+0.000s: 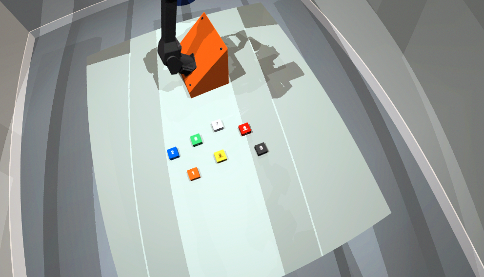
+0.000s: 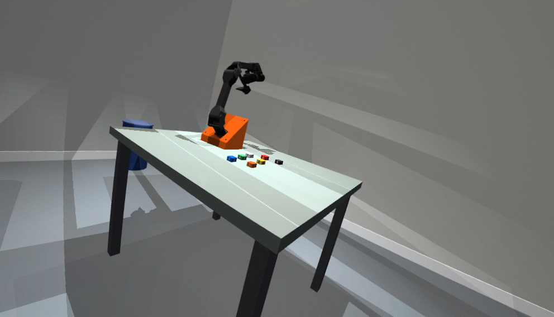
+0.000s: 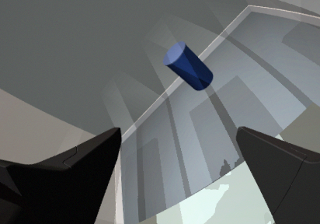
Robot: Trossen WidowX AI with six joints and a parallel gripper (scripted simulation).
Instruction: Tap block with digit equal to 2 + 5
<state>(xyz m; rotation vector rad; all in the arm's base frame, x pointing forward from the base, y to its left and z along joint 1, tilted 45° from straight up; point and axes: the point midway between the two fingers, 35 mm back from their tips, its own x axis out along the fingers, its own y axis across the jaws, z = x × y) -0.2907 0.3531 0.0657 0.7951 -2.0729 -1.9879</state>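
Right now the white block is 490 mm ahead of my gripper tip, 390 mm below it and 160 mm to the right of it. Round my gripper tip: dark 3 block 610 mm ahead, 390 mm below, 40 mm to the right; then red block 530 mm ahead, 390 mm below, 70 mm to the right; then green block 530 mm ahead, 390 mm below, 240 mm to the right.
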